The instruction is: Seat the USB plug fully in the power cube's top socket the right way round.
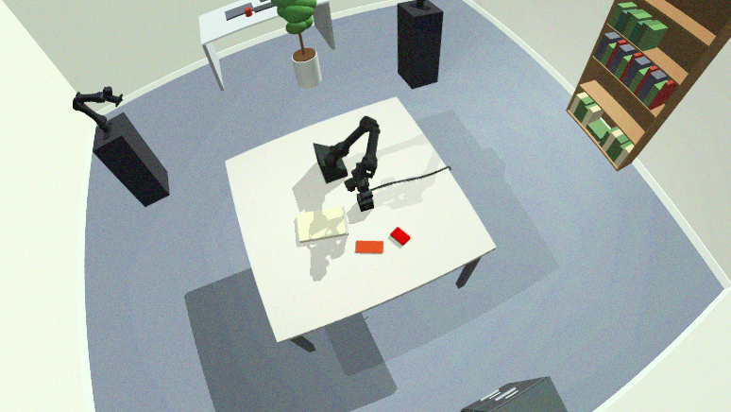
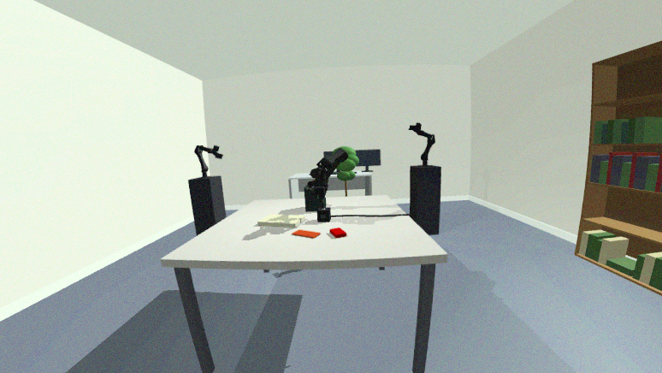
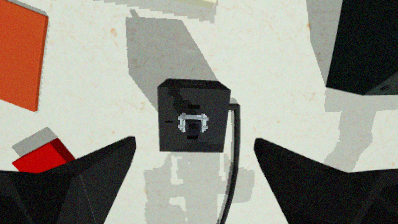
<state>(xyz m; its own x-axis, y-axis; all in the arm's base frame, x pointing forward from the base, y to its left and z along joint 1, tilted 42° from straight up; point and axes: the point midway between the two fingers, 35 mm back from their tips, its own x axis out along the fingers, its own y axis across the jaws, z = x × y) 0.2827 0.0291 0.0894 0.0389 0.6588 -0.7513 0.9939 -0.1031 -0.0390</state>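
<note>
Right now my gripper tip is 4 cm above the silver USB plug. Also, from my gripper tip: red block 27 cm ahead, 9 cm to the left, 12 cm below; then orange block 25 cm ahead, 8 cm to the right, 13 cm below; then pale notepad 2 cm ahead, 27 cm to the right, 12 cm below.
</note>
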